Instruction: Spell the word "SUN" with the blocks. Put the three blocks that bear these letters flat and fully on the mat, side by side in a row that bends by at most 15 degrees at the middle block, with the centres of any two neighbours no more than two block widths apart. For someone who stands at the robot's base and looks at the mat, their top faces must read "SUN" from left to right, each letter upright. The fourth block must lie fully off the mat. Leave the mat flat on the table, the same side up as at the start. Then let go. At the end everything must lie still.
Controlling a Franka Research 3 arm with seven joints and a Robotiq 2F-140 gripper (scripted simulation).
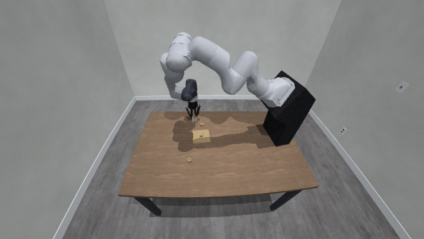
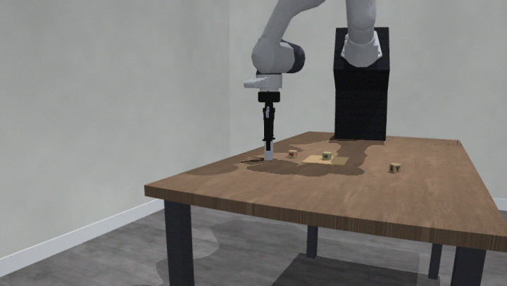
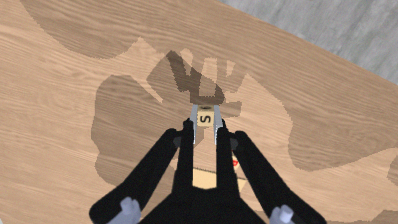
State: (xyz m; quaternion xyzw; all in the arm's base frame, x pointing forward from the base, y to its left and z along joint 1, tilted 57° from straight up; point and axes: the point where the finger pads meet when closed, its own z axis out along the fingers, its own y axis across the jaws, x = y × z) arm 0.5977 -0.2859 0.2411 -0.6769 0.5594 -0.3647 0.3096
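The S block lies 2 cm below my hand. From my hand the other things lie so: U block 4 cm behind, 20 cm to the left, 2 cm below; tan mat 4 cm behind, 19 cm to the left, 3 cm below.
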